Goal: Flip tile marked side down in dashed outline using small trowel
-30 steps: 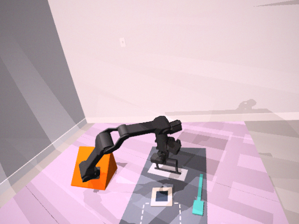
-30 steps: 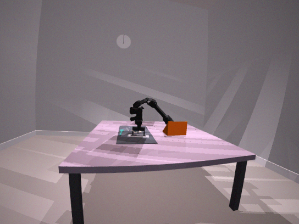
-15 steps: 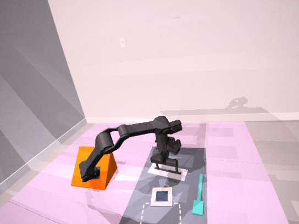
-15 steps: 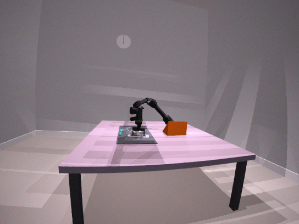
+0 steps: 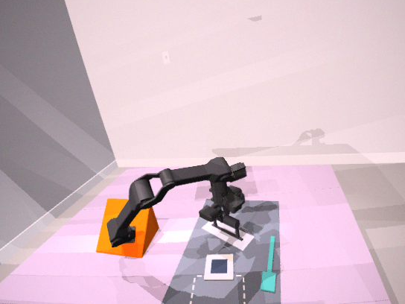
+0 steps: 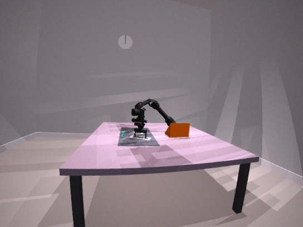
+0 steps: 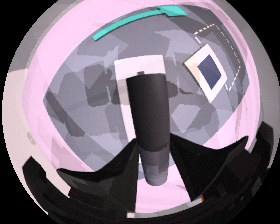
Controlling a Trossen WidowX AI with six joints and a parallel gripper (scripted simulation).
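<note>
Right now my gripper tip is 3 cm above the small trowel, 2 cm short of it and 1 cm to the left of it. Also, from my gripper tip: tile (16 cm to the right, 6 cm below, 1 cm behind); then grey mat (12 cm to the right, 8 cm below, 2 cm ahead); then teal trowel-shaped tool (16 cm to the right, 15 cm ahead, 6 cm below).
</note>
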